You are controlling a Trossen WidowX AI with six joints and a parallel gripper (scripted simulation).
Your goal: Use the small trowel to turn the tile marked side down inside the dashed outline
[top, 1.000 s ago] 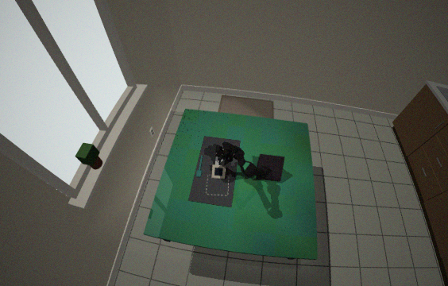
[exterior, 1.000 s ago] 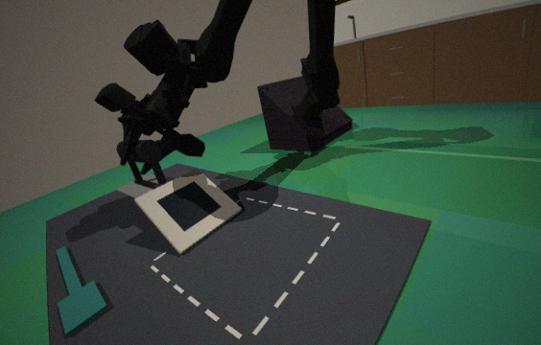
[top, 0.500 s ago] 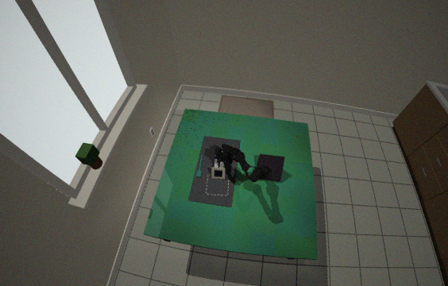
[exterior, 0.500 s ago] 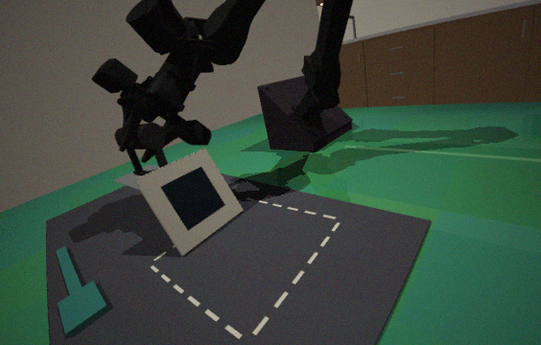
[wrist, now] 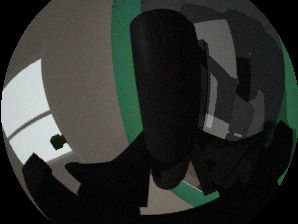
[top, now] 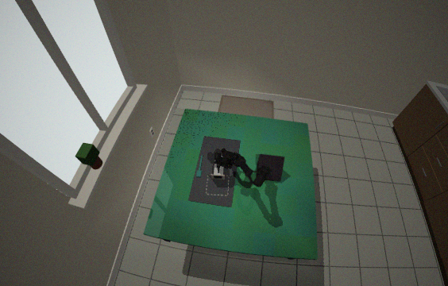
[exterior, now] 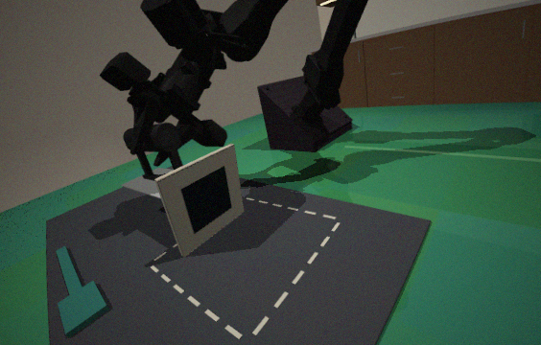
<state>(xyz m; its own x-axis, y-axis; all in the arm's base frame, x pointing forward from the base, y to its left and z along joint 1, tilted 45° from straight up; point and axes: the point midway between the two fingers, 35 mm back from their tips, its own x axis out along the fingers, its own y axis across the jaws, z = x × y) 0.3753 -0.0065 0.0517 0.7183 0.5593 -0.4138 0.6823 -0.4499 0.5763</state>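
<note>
Right now the dark mat is 130 mm below my gripper tip and 20 mm to the right of it. The rest, counted from my gripper tip: teal piece 140 mm ahead, 110 mm below, 10 mm to the left; trowel 30 mm behind, 10 mm below; tile 80 mm to the left, 60 mm below, 40 mm behind.
</note>
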